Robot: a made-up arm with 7 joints.
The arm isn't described. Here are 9 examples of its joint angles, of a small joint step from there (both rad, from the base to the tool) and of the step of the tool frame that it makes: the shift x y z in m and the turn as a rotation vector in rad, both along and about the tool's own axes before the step.
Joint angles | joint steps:
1: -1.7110 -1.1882 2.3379 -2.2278 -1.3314 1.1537 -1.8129 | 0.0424 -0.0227 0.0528 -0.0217 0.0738 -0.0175 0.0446
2: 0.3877 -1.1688 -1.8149 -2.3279 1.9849 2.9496 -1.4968 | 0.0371 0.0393 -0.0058 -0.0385 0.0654 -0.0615 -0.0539
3: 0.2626 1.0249 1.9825 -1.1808 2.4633 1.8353 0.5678 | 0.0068 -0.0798 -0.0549 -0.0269 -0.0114 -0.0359 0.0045
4: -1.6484 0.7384 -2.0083 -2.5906 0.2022 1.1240 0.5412 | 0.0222 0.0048 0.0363 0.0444 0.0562 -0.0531 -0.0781
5: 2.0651 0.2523 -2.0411 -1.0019 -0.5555 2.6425 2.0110 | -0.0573 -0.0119 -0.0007 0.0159 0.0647 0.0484 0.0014
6: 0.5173 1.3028 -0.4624 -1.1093 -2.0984 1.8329 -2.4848 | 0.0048 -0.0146 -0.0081 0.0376 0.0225 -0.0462 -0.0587
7: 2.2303 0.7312 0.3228 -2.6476 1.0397 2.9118 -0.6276 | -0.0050 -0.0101 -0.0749 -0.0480 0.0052 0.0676 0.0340
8: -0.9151 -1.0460 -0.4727 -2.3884 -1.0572 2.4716 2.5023 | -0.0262 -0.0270 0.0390 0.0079 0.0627 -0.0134 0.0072
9: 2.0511 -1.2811 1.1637 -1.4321 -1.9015 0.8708 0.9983 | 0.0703 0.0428 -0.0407 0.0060 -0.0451 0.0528 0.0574
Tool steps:
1: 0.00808 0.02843 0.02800 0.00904 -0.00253 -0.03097
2: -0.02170 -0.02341 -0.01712 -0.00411 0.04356 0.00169
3: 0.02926 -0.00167 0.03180 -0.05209 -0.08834 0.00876
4: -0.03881 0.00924 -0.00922 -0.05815 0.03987 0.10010
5: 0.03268 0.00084 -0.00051 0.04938 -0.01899 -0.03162
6: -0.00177 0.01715 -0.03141 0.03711 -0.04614 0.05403
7: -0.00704 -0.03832 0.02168 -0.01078 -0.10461 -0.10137
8: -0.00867 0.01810 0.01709 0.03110 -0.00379 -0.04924
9: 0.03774 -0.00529 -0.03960 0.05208 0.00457 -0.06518
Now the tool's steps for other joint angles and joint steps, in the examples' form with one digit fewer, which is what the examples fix.
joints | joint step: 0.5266 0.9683 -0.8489 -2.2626 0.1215 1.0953 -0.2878 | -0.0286 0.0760 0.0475 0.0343 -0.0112 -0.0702 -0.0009
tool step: 0.0332 0.0129 -0.0003 -0.0194 0.0842 -0.0859
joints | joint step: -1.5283 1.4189 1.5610 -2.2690 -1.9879 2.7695 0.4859 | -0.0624 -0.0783 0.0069 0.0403 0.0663 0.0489 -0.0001
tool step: 0.0023 -0.0309 0.0359 -0.0557 -0.0331 -0.0541
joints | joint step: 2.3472 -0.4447 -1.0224 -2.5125 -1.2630 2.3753 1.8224 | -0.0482 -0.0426 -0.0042 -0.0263 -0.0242 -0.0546 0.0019
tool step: 0.0188 -0.0188 0.0057 -0.0370 -0.0335 -0.0442
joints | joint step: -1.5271 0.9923 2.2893 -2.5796 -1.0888 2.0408 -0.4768 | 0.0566 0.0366 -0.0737 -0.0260 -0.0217 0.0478 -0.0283
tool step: 0.0021 0.0027 -0.0174 0.0168 -0.0415 0.0855
